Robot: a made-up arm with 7 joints.
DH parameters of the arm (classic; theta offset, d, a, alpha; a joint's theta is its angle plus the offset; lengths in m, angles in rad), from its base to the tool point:
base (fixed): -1.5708 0.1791 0 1.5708
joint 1: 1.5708 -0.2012 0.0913 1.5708
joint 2: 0 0.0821 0.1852 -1.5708
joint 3: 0 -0.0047 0.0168 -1.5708
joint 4: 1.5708 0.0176 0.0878 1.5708
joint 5: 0 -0.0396 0.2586 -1.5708
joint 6: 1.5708 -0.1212 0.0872 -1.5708
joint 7: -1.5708 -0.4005 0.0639 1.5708
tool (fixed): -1.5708 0.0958 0 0
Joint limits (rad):
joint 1: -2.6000..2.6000
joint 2: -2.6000..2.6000
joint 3: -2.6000..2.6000
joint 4: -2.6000..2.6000
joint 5: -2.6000..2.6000
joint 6: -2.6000..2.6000
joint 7: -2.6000..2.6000
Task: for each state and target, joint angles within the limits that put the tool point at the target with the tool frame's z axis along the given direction. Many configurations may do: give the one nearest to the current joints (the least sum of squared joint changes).
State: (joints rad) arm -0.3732 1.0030 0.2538 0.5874 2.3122 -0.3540 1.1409
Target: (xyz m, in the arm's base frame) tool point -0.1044 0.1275 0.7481 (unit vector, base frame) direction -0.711 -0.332 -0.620
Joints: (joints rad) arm -0.6669 0.9478 0.1952 0.1040 1.7513 -1.2208 0.9047
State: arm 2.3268 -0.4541 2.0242 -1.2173 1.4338 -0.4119 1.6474
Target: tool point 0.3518 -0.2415 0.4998 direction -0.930 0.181 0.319
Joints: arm 2.2291 0.2613 1.8782 -0.4560 1.6024 -0.7927 1.5149
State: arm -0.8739 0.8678 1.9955 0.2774 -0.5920 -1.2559 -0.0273
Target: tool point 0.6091 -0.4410 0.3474 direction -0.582 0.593 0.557
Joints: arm -1.3453 0.5339 2.2180 0.4309 0.0926 -1.3253 -0.2488
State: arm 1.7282 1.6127 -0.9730 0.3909 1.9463 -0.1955 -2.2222
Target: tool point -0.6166 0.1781 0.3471 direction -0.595 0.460 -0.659
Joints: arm 1.6781 1.4062 -1.2700 0.4648 2.4048 -0.7765 -1.7816
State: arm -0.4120 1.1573 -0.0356 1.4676 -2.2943 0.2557 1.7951
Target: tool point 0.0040 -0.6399 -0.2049 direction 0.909 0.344 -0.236
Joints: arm -1.0061 1.2370 -0.0193 2.1725 -1.9432 -0.5339 0.9739
